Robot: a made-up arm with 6 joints.
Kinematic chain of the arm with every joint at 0, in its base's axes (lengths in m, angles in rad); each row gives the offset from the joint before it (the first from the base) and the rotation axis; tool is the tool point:
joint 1: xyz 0 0 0.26 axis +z
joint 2: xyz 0 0 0 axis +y
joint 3: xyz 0 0 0.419 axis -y
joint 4: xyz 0 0 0 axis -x
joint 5: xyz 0.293 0 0 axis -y
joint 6: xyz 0 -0.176 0 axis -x
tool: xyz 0 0 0
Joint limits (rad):
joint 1: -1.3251..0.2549
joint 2: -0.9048..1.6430
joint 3: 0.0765..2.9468
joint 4: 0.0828..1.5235
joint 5: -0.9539..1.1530
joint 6: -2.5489..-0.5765
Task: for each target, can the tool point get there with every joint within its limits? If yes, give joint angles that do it. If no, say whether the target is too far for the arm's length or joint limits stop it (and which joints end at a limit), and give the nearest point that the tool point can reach.
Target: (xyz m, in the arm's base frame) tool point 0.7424 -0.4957 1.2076
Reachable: no: too far | nearest point 0.4338 -0.2897 0.8137 | short by 0.541 m
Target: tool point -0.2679 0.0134 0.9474
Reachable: yes | joints -0.6060 -0.4300 0.9697 0.6359 0.6978 -1.0567
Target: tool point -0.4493 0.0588 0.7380
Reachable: yes | joints -0.4971 -0.3240 2.3198 0.3923 -0.6992 -2.2963
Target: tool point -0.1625 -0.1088 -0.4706
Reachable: no: joint limits stop it (at a limit: joint 1, joint 2, joint 3, joint 4) | nearest point -0.0646 -0.4634 -0.0632 | short by 0.549 m
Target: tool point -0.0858 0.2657 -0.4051
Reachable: no: joint limits stop it (at a limit: joint 2, joint 3, joint 4) | nearest point -0.1343 0.4160 0.1946 | short by 0.620 m
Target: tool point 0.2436 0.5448 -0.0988
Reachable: no: joint limits stop it (at a limit: joint 1, joint 2, joint 3, joint 4) | nearest point -0.1144 0.4219 0.1946 | short by 0.479 m
